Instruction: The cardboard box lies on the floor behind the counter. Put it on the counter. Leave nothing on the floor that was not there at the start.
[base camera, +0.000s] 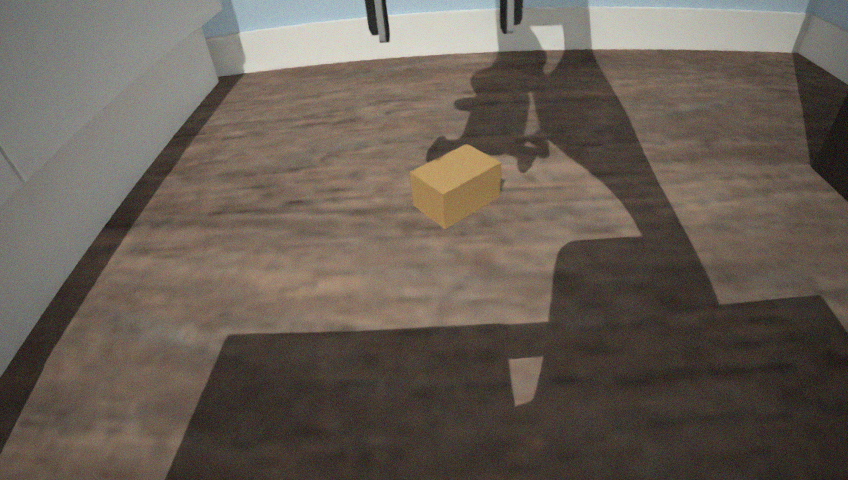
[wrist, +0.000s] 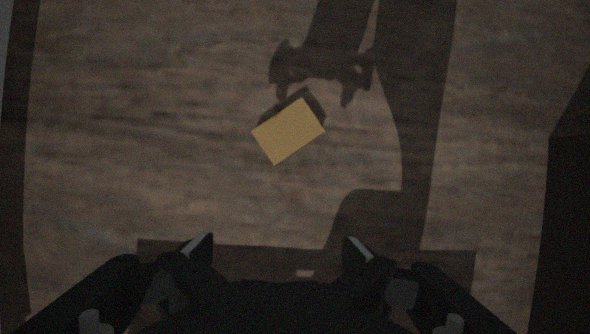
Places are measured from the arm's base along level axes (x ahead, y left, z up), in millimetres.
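Pixels of known places: gripper, fingertip midpoint: (base camera: 445, 34) (wrist: 278, 249).
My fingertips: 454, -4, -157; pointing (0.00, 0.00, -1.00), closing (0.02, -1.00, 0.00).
Behind a point stands the place of what it marks, as x, y, z.
The cardboard box (base camera: 455, 184) {521, -10, -346} (wrist: 288, 131) {555, -13, -346} is a plain tan block lying flat on the wooden floor. It is turned at an angle in both views. My gripper (base camera: 445, 36) {454, -4, -158} (wrist: 278, 249) {454, -4, -158} is open, with no object between its fingers. It points down and is well above the floor; in the wrist view the box shows beyond the fingertips, a little right of midway between them. The counter (base camera: 107, 107) {680, 481, -273} shows its pale side along the left of the base camera view. Its top does not show in either current view.
A blue wall with a white baseboard (base camera: 357, 36) {1069, 158, -343} closes the far end. A dark piece of furniture (base camera: 836, 145) {572, -538, -345} (wrist: 565, 200) {473, -539, -359} stands at the right. Shadows of the arm and base fall across the floor (base camera: 267, 279) {439, 201, -396} near the box.
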